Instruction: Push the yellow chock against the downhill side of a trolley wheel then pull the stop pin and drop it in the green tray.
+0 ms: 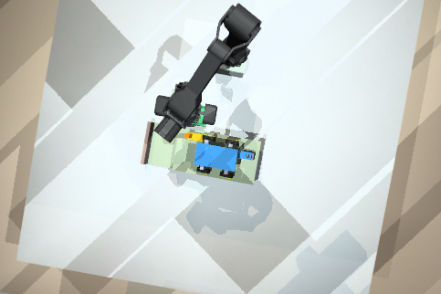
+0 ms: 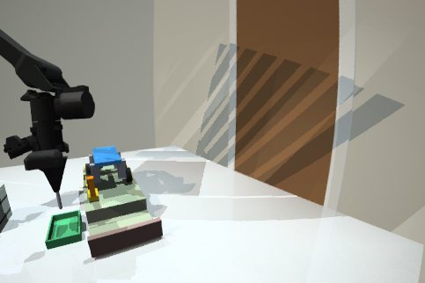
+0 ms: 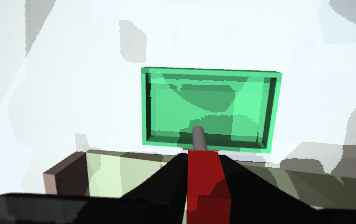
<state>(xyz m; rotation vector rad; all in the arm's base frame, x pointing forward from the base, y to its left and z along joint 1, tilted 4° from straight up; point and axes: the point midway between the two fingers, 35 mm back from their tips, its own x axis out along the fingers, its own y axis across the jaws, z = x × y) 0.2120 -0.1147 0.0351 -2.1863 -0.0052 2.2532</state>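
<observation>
Right now my gripper tip is 12 cm above the green tray. Also, from my gripper tip: red-headed stop pin right at my gripper tip; then yellow chock 8 cm ahead, 4 cm to the left, 3 cm below; then blue trolley 13 cm ahead, 12 cm to the left.
</observation>
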